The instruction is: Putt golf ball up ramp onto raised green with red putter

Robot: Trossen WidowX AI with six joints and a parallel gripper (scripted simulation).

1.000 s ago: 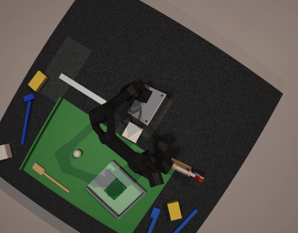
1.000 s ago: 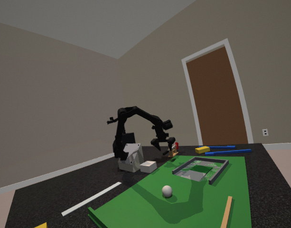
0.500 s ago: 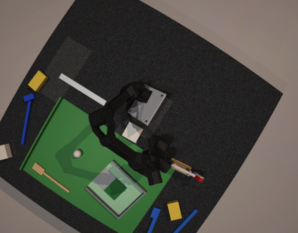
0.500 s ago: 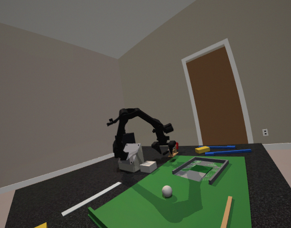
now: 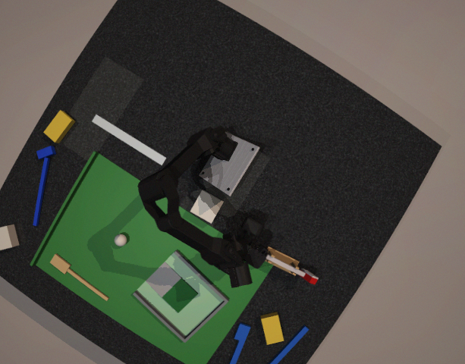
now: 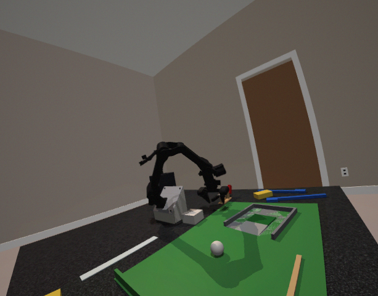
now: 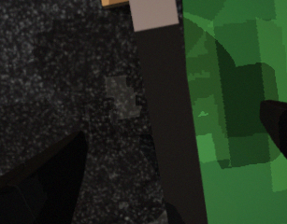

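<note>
Right now my gripper tip is 13 cm to the right of the wooden stand. From my gripper tip the other things lie so: white golf ball: 19 cm ahead, 39 cm to the right, 1 cm below; green mat: 23 cm ahead, 27 cm to the right, 3 cm below; white bar: 13 cm behind, 53 cm to the right, 3 cm below.
</note>
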